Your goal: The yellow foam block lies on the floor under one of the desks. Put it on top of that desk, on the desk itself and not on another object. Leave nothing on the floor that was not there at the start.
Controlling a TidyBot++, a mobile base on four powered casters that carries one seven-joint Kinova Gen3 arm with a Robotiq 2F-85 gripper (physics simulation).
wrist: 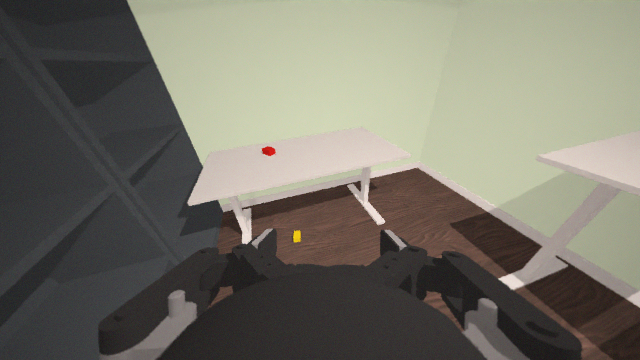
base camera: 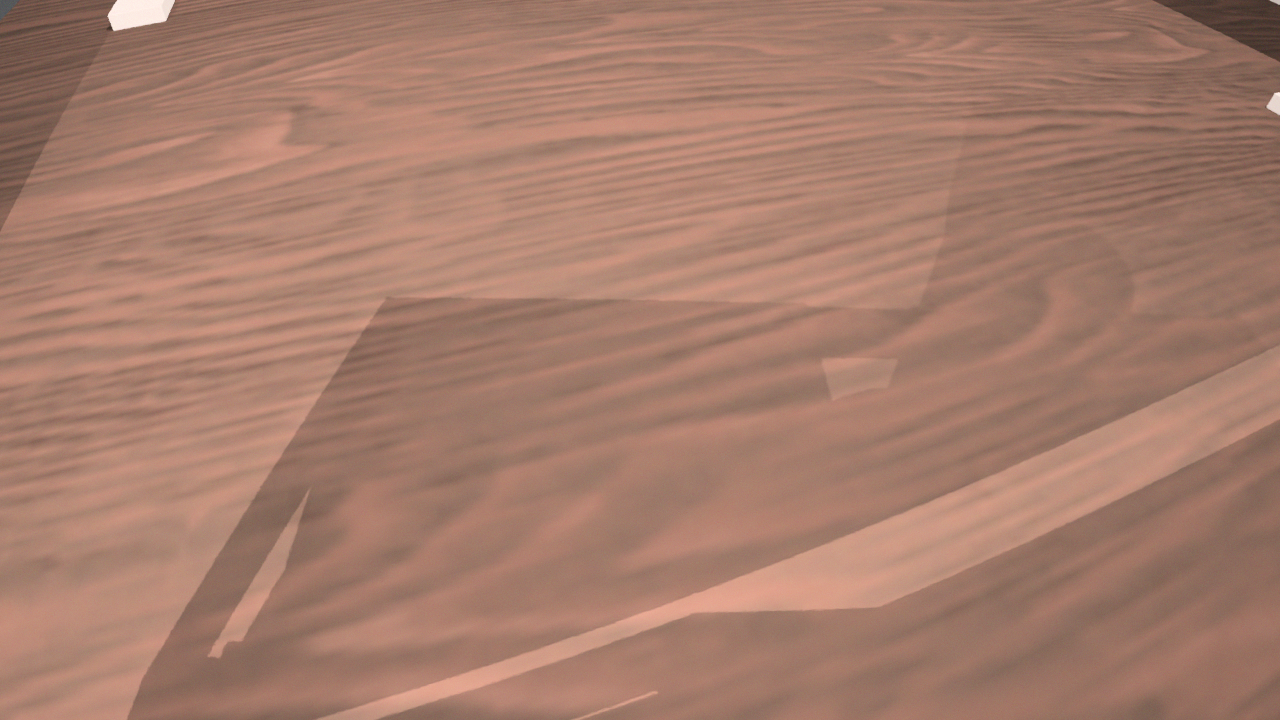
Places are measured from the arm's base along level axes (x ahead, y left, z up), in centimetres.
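Where they show: gripper, fingertip midpoint: (wrist: 327, 240).
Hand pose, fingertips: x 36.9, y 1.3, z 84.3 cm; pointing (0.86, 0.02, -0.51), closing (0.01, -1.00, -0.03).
Things, the pixels of their top centre, and the offset from my fingertips. "spot": a spot on its surface instead. Level surfaces: height alone.
- yellow foam block, top centre: (wrist: 296, 234) dy +33.8, dx +103.9, dz -119.5 cm
- white desk, surface height: dz -52.0 cm
- red object, top centre: (wrist: 268, 148) dy +53.1, dx +132.6, dz -47.5 cm
- white desk foot, surface spot: (base camera: 140, 11) spot: dy +70.4, dx +76.9, dz -121.8 cm
The yellow foam block (wrist: 297, 236) lies on the floor at the near side of the white desk (wrist: 310, 162), a little right of its left leg, in the wrist view. A red object (wrist: 269, 151) lies on that desk's top, left of its middle. My gripper (wrist: 327, 240) is open, with no object between its fingers, and stands well short of the block and the desk. The block does not show in the base camera view.
A dark shelf unit (wrist: 112, 185) stands close on the left. A second white desk (wrist: 600, 157) stands at the right, with its leg (wrist: 570, 235) on the floor. In the base camera view, a white desk foot (base camera: 140, 11) shows at the top left.
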